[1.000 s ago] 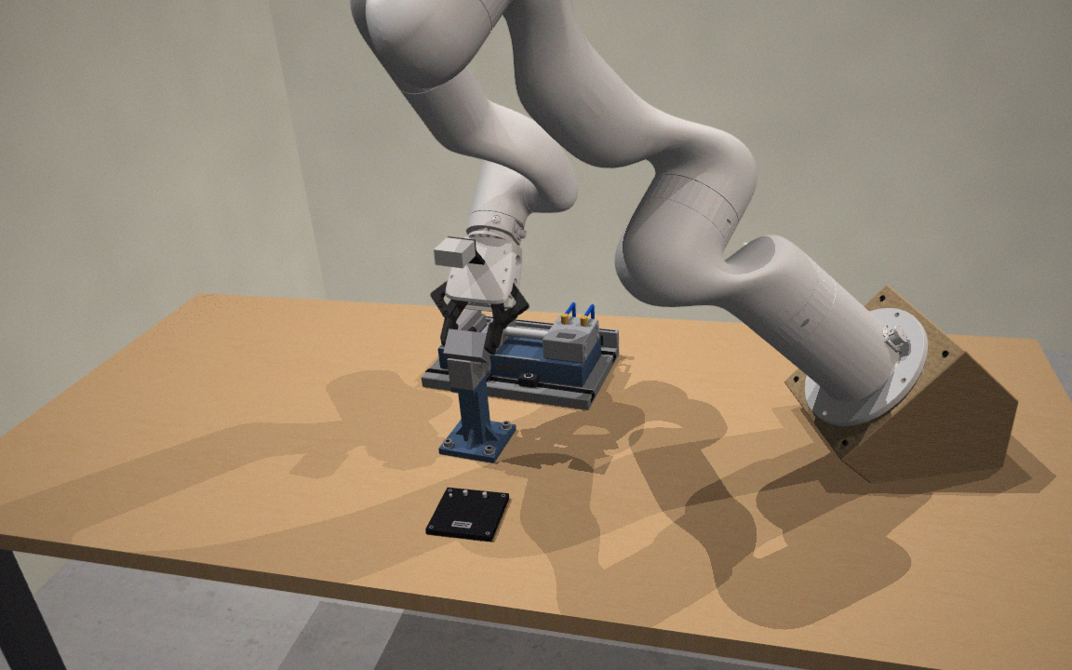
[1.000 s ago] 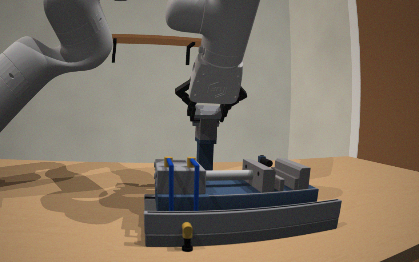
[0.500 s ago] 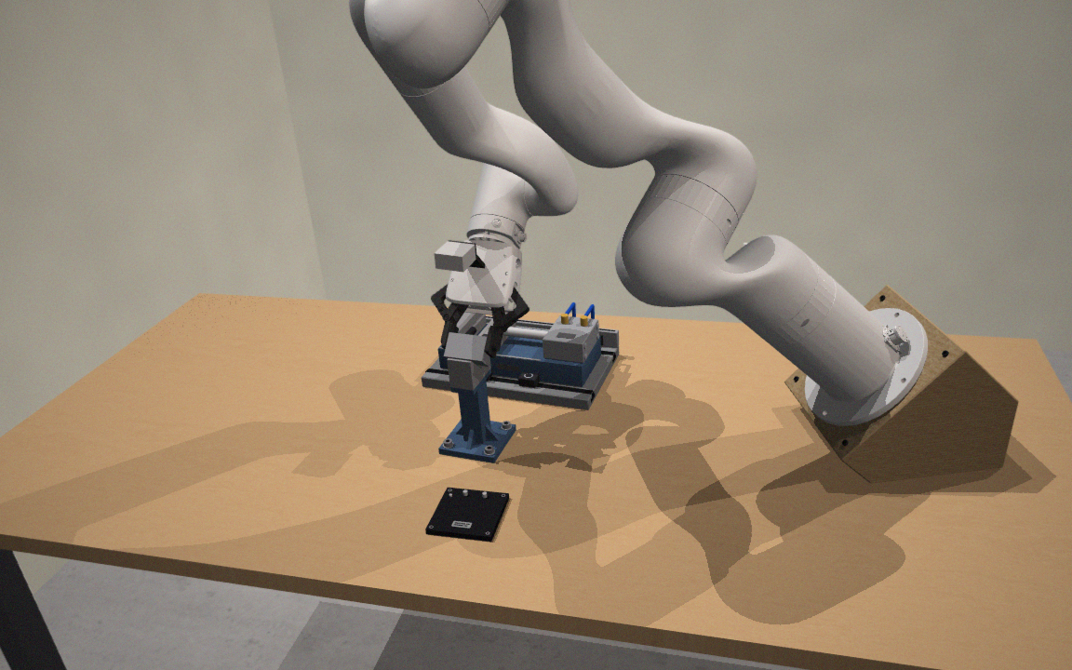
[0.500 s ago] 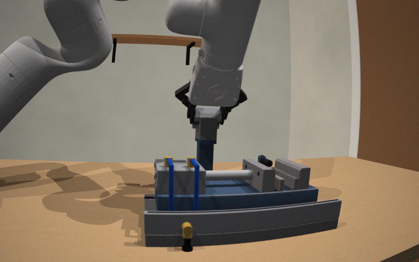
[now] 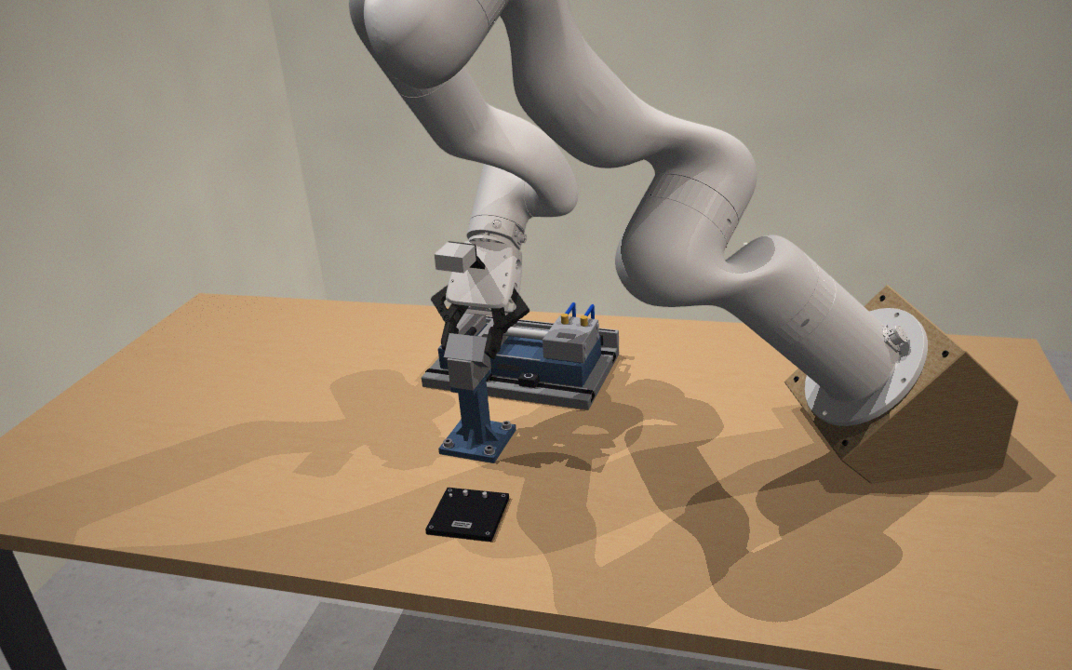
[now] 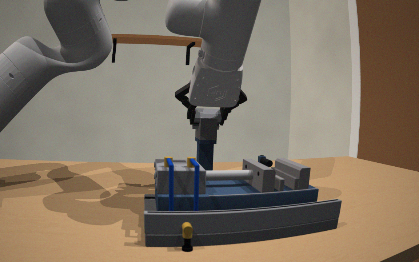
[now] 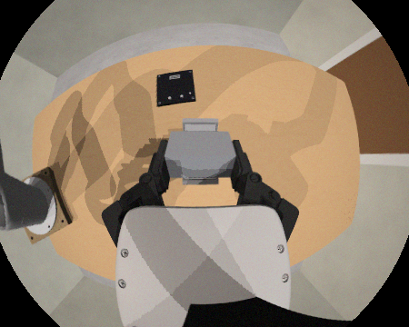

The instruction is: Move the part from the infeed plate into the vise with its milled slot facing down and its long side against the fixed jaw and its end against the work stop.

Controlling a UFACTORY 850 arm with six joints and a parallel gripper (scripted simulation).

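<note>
The part is 1 cm below my hand. Round my hand: moving jaw: 8 cm ahead, 19 cm to the right, 9 cm below; cylinder rod: 3 cm ahead, 20 cm to the right, 9 cm below; work stop: 11 cm ahead, 14 cm to the right, 8 cm below.
</note>
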